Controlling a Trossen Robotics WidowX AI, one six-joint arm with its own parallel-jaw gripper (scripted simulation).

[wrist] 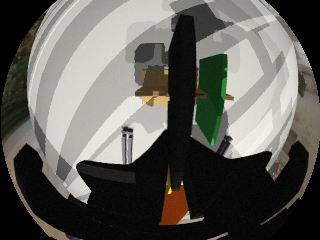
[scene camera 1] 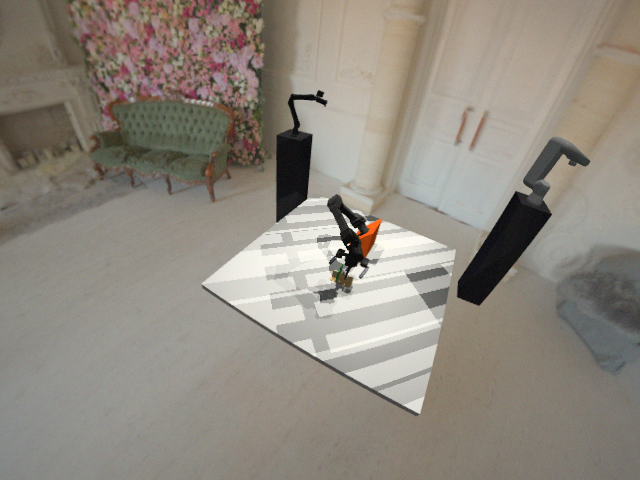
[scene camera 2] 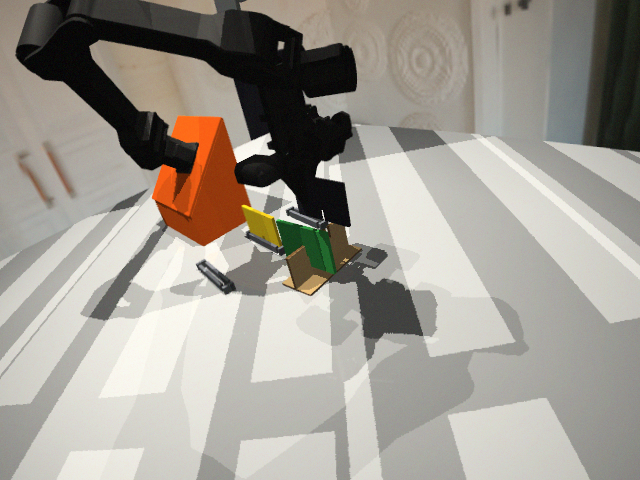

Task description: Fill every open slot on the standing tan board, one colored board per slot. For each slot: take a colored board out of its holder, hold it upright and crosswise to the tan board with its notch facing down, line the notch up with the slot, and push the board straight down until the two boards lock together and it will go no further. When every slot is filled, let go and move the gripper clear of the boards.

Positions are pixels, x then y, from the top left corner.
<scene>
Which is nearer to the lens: the green board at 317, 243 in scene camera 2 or the yellow board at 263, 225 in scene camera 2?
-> The green board.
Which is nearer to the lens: the green board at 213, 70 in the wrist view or the black board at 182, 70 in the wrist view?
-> The black board.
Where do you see a black board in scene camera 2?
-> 328, 195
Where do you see a tan board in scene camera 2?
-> At 305, 279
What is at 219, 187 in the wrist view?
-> The gripper.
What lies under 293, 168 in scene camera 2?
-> The gripper.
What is the gripper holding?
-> A black board.
</scene>
